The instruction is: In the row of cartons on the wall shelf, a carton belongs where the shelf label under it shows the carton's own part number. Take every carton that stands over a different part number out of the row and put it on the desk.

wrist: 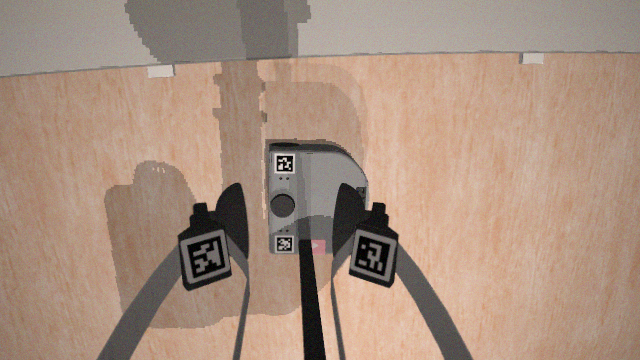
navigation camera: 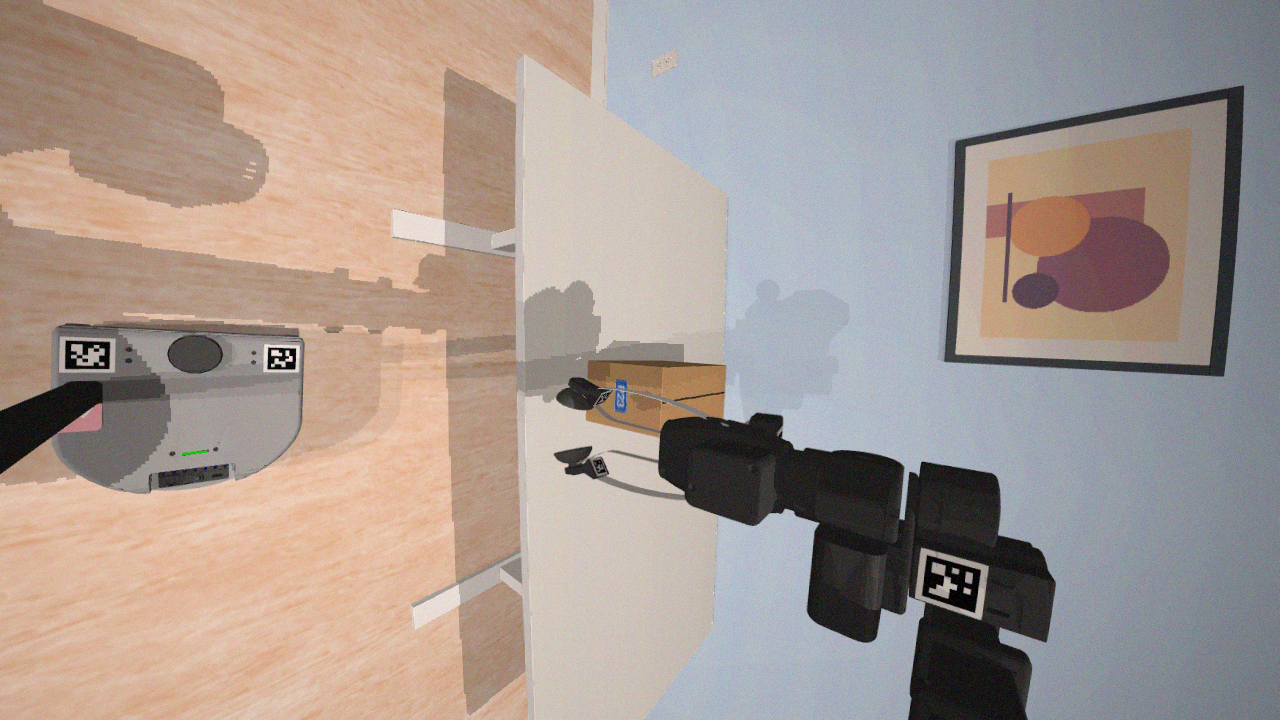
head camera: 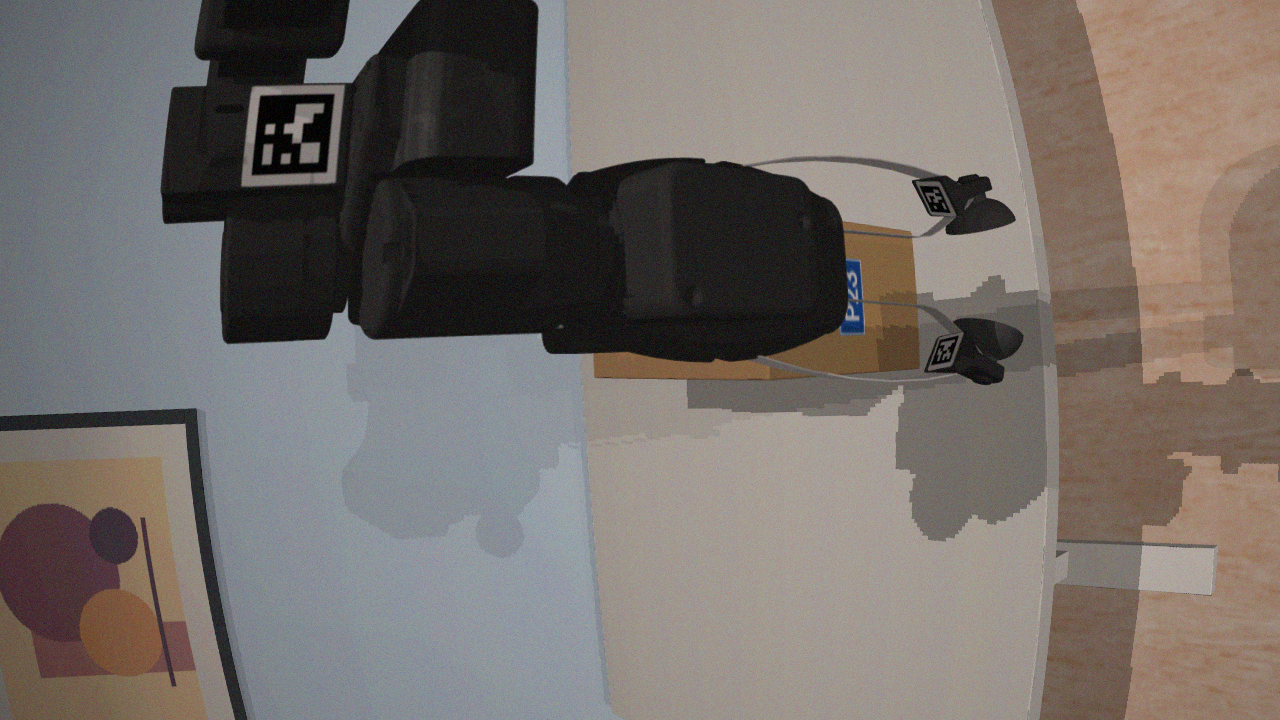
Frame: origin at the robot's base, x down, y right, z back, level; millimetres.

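Where they show: gripper, fingertip midpoint: (navigation camera: 562, 422) (head camera: 1004, 279); robot's base at its link origin: (navigation camera: 197, 352).
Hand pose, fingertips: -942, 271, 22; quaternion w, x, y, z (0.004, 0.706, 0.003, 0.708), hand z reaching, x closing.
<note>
Things, the pixels of their top centre, and the offset from my fingertips, as dx, dy, dz. Level surfaces: height alone.
- brown carton at its top centre: (head camera: 666, 303) (navigation camera: 698, 396) +41, +373, -1
- pale desk at its surface level: dx +222
- wall socket at its top centre: (navigation camera: 676, 57) +484, +868, -1221
A brown carton (head camera: 886, 268) (navigation camera: 693, 383) with a blue P23 label stands on the pale desk (head camera: 769, 555) (navigation camera: 617, 555) near its wall side; the gripper body hides part of it in the head view. My gripper (head camera: 984, 277) (navigation camera: 575, 426) (wrist: 291, 208) is part-way open and empty, with a gap between its two fingertips. It points away from the wall, with its fingertips past the carton's labelled end in the head view and its body overlapping the carton. The carton does not show in the wrist view. The wall shelf, its row of cartons and its labels do not show in these views.
A framed picture (head camera: 116, 573) (navigation camera: 1083, 250) hangs on the blue wall. White desk feet (head camera: 1172, 568) (navigation camera: 447, 231) (wrist: 161, 71) stick out over the wooden floor. My grey wheeled base (navigation camera: 241, 394) (wrist: 325, 175) stands on that floor, in front of the desk. A wall socket (navigation camera: 664, 62) shows.
</note>
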